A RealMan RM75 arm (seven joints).
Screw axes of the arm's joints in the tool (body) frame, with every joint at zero. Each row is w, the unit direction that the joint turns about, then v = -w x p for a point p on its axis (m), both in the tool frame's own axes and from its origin. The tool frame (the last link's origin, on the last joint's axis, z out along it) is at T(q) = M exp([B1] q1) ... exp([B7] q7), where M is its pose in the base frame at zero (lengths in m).
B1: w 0 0 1 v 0.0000 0.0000 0.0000
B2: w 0 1 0 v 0.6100 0.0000 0.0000
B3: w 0 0 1 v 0.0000 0.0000 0.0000
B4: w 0 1 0 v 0.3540 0.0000 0.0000
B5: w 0 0 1 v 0.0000 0.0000 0.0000
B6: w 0 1 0 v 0.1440 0.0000 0.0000
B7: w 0 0 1 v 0.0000 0.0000 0.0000
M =
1 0 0 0.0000
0 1 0 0.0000
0 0 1 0.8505
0 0 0 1
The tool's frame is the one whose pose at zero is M.
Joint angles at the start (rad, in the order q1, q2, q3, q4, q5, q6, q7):
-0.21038 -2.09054 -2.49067 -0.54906 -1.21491 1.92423 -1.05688
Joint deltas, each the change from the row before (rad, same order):
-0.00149 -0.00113 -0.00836 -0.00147 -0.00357 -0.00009 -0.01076
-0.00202 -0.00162 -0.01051 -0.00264 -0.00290 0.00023 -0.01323
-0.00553 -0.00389 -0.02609 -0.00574 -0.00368 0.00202 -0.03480
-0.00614 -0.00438 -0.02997 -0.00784 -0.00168 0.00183 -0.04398
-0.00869 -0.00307 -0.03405 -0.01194 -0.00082 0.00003 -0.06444
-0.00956 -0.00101 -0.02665 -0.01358 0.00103 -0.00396 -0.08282
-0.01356 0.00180 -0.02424 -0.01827 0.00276 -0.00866 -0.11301
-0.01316 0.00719 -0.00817 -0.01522 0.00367 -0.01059 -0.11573
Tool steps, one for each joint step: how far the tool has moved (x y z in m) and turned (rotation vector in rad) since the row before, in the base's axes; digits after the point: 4 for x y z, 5 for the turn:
0.0003 0.0013 0.0010 0.00385 -0.00655 0.00987
0.0004 0.0016 0.0012 0.00382 -0.00733 0.01127
0.0009 0.0035 0.0028 0.00418 -0.01899 0.02792
0.0007 0.0037 0.0032 0.00056 -0.02142 0.03425
0.0004 0.0050 0.0046 -0.00727 -0.02484 0.04650
0.0001 0.0053 0.0045 -0.02412 -0.02538 0.05578
-0.0001 0.0071 0.0056 -0.04151 -0.02893 0.07187
-0.0003 0.0066 0.0051 -0.05501 -0.02381 0.06925

